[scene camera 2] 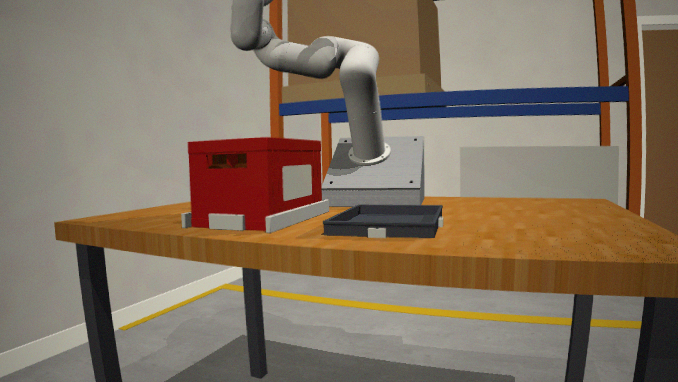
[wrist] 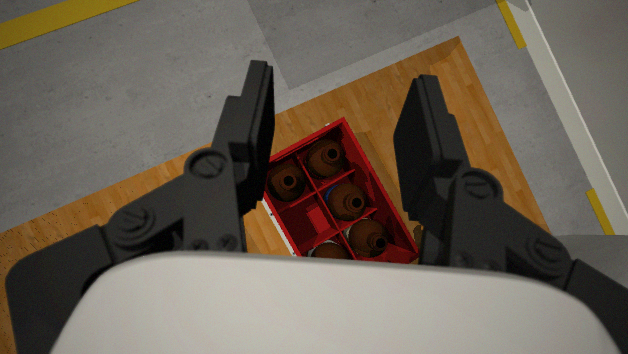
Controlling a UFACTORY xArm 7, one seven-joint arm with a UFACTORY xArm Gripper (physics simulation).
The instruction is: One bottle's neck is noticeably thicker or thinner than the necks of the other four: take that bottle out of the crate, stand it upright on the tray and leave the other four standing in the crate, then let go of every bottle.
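Places are measured from the arm's base along level axes (x ahead, y left, z up), in centimetres.
Where they show: gripper, fingertip midpoint: [wrist: 338, 100]; arm's base at its link origin: [scene camera 2: 369, 153].
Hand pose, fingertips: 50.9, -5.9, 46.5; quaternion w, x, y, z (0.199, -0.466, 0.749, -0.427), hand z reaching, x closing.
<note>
Things, the pixels of their top centre, and the offset from my fingertips, as dx, dy, dz. "pt": a spot on its surface instead. Level surfaces: height alone.
- red crate at its top centre: [wrist: 337, 213] [scene camera 2: 259, 141] -9.3, -5.2, -43.2
- far row at a spot on its surface: [wrist: 289, 181] pt -1.1, -0.2, -44.5
- blue patch at a spot on its surface: [wrist: 346, 201] pt -8.5, -7.9, -45.5
- bottle-free compartment at a spot on its surface: [wrist: 312, 220] pt -10.6, -2.3, -60.0
- dark tray at a spot on its surface: [scene camera 2: 350, 230] pt +3.5, +21.5, -59.8
- wooden table at its surface level: dz -60.8
The red crate [scene camera 2: 230, 190] [wrist: 371, 175] stands at the left of the table. In the wrist view, brown bottles stand in its compartments: two in the far row [wrist: 289, 181] [wrist: 325, 157], one with a blue patch [wrist: 346, 201] in the middle row beside a bottle-free compartment [wrist: 312, 220], and two in the near row [wrist: 367, 240] [wrist: 327, 251], the last partly hidden by the gripper housing. I cannot tell which neck differs. The dark tray [scene camera 2: 350, 230] stands right of the crate, with no bottle showing on it. My gripper [wrist: 338, 100] is open and empty, high above the crate; it is out of the scene view.
White strips [scene camera 2: 300, 215] [scene camera 2: 226, 221] stand around the crate's foot. Small white blocks [scene camera 2: 376, 232] touch the tray. The arm's grey base [scene camera 2: 385, 175] is behind the tray on the wooden table [scene camera 2: 525, 225]. A blue and orange rack [scene camera 2: 500, 96] holding large boxes stands behind the arm.
</note>
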